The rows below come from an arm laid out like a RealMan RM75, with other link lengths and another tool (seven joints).
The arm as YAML. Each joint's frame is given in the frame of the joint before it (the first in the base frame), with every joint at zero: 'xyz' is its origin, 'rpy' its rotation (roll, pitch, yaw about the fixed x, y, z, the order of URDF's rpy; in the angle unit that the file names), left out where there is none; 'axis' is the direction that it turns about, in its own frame. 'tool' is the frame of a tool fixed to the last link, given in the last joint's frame.
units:
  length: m
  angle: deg
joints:
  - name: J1
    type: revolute
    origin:
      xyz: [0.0, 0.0, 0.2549]
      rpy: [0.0, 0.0, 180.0]
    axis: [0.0, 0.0, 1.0]
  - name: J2
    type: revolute
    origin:
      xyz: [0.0, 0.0, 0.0]
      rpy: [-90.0, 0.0, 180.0]
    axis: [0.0, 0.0, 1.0]
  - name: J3
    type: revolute
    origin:
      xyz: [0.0, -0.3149, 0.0]
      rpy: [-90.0, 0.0, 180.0]
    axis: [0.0, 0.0, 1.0]
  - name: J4
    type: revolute
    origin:
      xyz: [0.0, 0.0, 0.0]
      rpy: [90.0, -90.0, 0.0]
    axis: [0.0, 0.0, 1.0]
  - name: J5
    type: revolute
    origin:
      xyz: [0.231, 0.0, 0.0]
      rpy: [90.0, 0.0, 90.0]
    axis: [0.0, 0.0, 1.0]
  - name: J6
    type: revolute
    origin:
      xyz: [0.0, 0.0, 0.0]
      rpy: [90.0, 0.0, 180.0]
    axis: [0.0, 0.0, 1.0]
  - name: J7
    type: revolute
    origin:
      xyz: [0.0, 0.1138, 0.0]
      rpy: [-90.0, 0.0, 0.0]
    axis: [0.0, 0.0, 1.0]
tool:
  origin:
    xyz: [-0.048, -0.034, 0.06]
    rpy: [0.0, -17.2, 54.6]
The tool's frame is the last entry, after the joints.
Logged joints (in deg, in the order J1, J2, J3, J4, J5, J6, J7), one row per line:
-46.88, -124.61, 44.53, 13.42, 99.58, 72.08, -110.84
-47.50, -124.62, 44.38, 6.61, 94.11, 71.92, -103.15
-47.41, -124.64, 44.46, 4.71, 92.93, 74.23, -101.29
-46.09, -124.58, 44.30, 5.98, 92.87, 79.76, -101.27
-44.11, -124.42, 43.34, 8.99, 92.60, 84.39, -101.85
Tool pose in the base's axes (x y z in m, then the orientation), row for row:
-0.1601, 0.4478, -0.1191, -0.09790, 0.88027, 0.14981, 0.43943
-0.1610, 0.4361, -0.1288, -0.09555, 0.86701, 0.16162, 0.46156
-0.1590, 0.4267, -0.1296, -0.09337, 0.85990, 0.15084, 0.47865
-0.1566, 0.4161, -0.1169, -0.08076, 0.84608, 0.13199, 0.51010
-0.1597, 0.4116, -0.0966, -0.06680, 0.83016, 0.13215, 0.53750
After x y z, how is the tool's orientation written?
As a quaternion, x y z w.
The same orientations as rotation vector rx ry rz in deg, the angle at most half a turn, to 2 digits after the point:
-13.94, 125.30, 21.32
-13.47, 122.19, 22.78
-13.06, 120.27, 21.10
-11.14, 116.72, 18.21
-9.11, 113.19, 18.02

